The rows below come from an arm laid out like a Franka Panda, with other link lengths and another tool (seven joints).
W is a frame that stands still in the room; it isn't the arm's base.
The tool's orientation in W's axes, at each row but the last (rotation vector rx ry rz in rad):
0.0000, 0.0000, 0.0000
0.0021, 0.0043, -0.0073
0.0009, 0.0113, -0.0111
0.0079, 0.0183, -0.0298
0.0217, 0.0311, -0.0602
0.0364, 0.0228, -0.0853
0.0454, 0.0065, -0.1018
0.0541, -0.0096, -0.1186
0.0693, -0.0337, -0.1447
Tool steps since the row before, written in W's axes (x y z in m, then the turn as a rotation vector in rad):
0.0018, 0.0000, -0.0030, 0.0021, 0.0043, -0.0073
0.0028, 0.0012, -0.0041, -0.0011, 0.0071, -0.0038
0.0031, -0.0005, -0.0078, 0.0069, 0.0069, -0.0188
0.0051, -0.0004, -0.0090, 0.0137, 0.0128, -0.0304
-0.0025, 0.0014, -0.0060, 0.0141, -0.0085, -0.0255
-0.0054, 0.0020, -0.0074, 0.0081, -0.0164, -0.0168
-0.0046, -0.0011, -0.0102, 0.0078, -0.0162, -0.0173
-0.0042, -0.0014, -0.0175, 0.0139, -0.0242, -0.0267
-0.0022, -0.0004, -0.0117, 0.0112, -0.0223, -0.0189
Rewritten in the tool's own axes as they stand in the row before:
0.0018, 0.0000, -0.0030, 0.0021, 0.0043, -0.0073
0.0028, 0.0012, -0.0041, -0.0011, 0.0071, -0.0038
0.0032, -0.0005, -0.0078, 0.0070, 0.0070, -0.0187
0.0053, -0.0003, -0.0089, 0.0139, 0.0130, -0.0302
-0.0024, 0.0011, -0.0061, 0.0154, -0.0082, -0.0249
-0.0054, 0.0013, -0.0076, 0.0099, -0.0162, -0.0160
-0.0044, -0.0020, -0.0102, 0.0096, -0.0161, -0.0165
-0.0041, -0.0028, -0.0173, 0.0165, -0.0238, -0.0255
-0.0025, -0.0015, -0.0116, 0.0138, -0.0218, -0.0178

